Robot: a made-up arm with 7 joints.
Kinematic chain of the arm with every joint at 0, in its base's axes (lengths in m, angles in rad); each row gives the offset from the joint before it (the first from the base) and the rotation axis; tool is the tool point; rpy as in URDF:
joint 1: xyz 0 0 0.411 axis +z
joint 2: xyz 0 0 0 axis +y
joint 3: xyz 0 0 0.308 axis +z
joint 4: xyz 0.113 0 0 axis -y
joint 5: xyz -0.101 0 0.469 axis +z
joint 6: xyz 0 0 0 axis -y
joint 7: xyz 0.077 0 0 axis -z
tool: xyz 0 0 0 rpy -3.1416 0 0
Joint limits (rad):
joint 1: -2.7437..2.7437
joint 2: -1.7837..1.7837
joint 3: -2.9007..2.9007
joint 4: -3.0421..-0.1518
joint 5: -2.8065..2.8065
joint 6: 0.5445..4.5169
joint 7: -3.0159..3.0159
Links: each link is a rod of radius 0.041 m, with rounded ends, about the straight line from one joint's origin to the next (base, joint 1, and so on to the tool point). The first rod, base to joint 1, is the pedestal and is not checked.
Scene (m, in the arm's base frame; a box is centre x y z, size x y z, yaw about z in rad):
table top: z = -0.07
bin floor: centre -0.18 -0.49 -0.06 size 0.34 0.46 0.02 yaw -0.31
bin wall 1: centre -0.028 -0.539 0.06 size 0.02 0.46 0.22 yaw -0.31
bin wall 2: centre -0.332 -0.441 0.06 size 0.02 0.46 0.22 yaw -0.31
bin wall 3: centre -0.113 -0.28 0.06 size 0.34 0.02 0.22 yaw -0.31
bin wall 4: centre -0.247 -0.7 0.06 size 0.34 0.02 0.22 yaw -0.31
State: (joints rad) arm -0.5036 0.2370 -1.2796 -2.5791 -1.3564 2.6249 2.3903
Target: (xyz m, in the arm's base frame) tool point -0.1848 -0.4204 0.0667
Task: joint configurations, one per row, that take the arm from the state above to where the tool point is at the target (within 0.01 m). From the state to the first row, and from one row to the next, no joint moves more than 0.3 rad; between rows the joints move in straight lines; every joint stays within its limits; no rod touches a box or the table.
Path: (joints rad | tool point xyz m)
1: -0.6530 0.5123 -1.1399 -2.4952 -1.3361 2.5703 2.3903 | -0.0909 -0.4844 0.2520
2: -0.8024 0.7877 -1.0002 -2.4113 -1.3158 2.5157 2.3903 | -0.1350 -0.4709 0.1692
3: -0.9518 1.0630 -0.8605 -2.3273 -1.2955 2.4611 2.3903 | -0.1848 -0.4204 0.0667

